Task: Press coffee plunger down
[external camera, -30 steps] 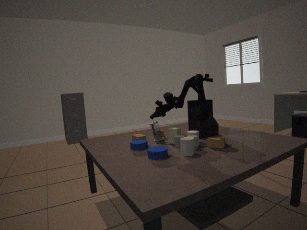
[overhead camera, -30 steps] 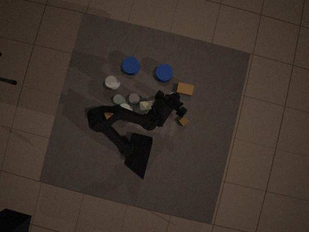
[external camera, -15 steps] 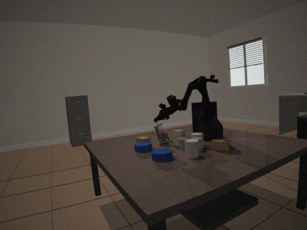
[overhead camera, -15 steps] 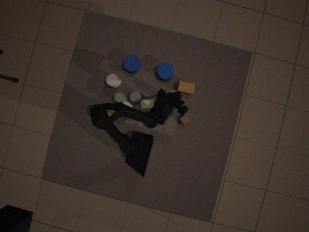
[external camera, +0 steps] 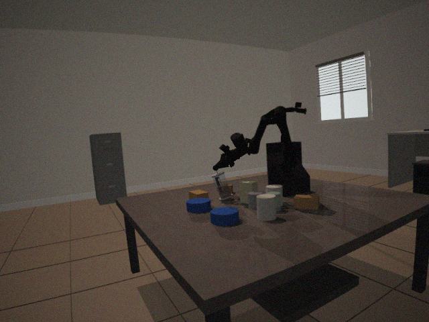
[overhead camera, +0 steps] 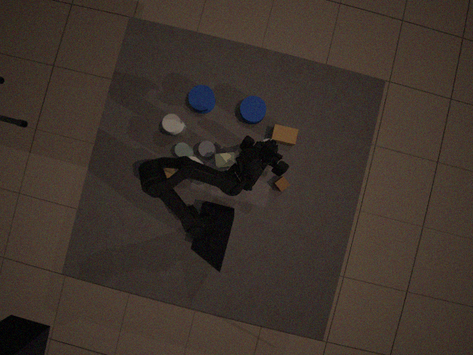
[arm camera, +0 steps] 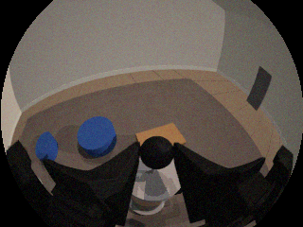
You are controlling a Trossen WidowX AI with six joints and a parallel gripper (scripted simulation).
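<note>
Now: the coffee press 90 mm below my gripper tip and 30 mm behind it. Also, from my gripper tip: grey cylinder 260 mm to the left, 150 mm below, 70 mm behind; then greenish cylinder 370 mm to the left, 140 mm below, 100 mm behind; then pale yellow box 170 mm to the left, 130 mm below, 100 mm behind.
</note>
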